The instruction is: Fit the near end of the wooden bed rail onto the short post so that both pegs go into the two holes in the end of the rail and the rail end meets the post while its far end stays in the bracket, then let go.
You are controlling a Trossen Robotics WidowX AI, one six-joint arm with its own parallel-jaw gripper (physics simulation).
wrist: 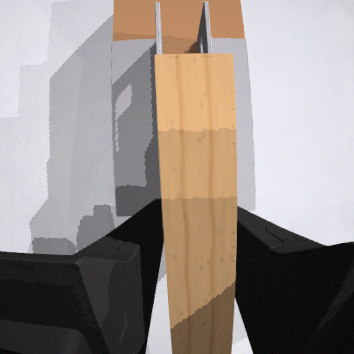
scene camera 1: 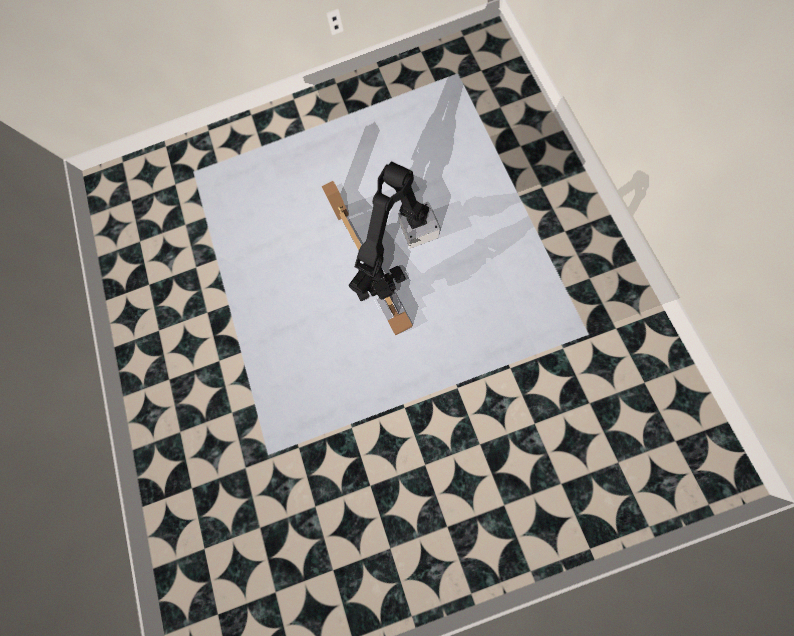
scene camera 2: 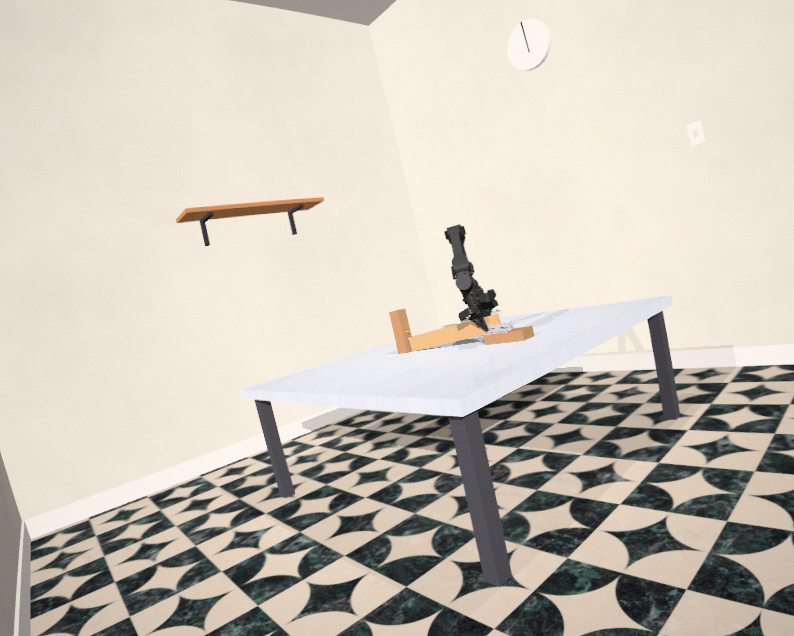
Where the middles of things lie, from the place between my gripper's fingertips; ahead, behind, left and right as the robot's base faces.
Now: hand 170 mm to the left of the wooden bed rail [scene camera 2: 469, 329], 20 mm short of it and 10 mm below it.
